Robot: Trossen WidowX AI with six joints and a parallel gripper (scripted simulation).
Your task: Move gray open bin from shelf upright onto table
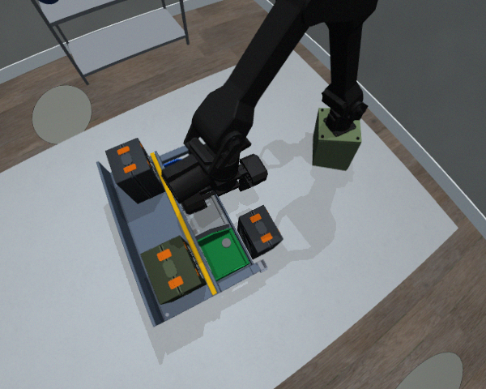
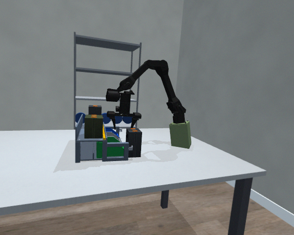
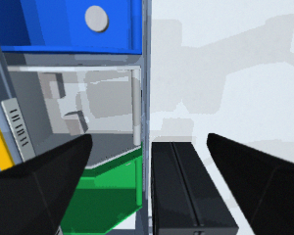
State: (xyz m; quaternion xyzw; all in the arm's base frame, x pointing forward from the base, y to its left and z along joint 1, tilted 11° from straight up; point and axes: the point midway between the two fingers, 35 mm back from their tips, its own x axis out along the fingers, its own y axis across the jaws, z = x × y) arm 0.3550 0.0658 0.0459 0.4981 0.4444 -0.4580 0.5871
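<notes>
My gripper is now 8 cm short of the gray open bin, 1 cm to the right of it and 10 cm above it. The rest, counted from my hand: yellow rail 11 cm ahead, 1 cm to the left, 3 cm below; then blue bin 9 cm ahead, 11 cm to the right, 10 cm below; then green bin 7 cm ahead, 12 cm to the left, 10 cm below.
</notes>
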